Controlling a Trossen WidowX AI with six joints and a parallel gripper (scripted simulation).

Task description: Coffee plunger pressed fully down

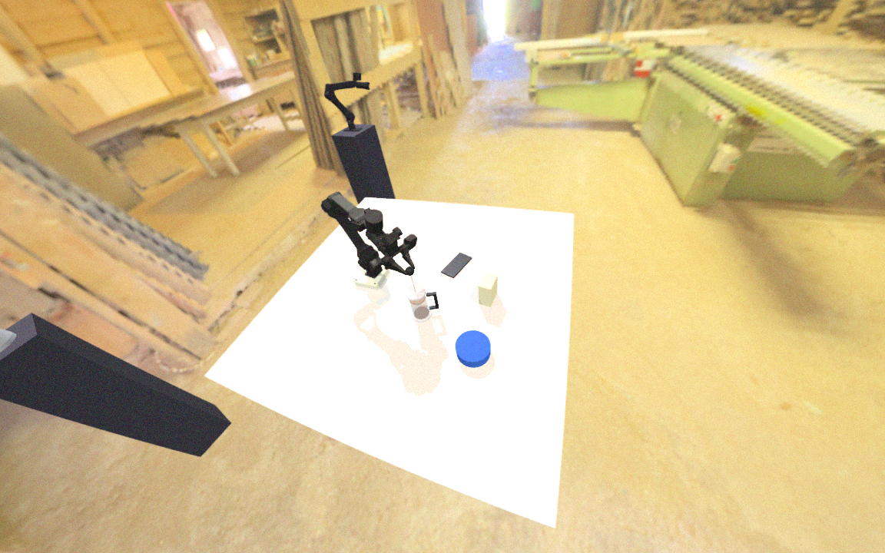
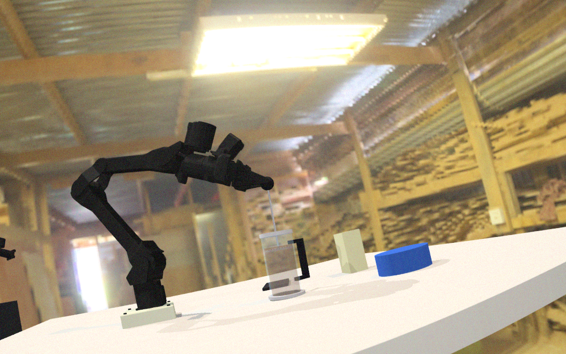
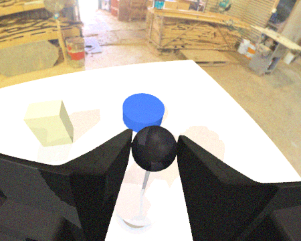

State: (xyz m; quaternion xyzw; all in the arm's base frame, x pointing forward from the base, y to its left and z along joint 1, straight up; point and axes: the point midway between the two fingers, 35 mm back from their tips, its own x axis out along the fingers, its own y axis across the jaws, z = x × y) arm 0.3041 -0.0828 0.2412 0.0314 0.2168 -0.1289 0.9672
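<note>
My gripper tip is 1 cm to the right of the glass coffee press and 13 cm above it. Also, from my gripper tip: cream block: 19 cm ahead, 18 cm to the left, 20 cm below; dark flat slab: 1 cm behind, 30 cm to the left, 25 cm below.
</note>
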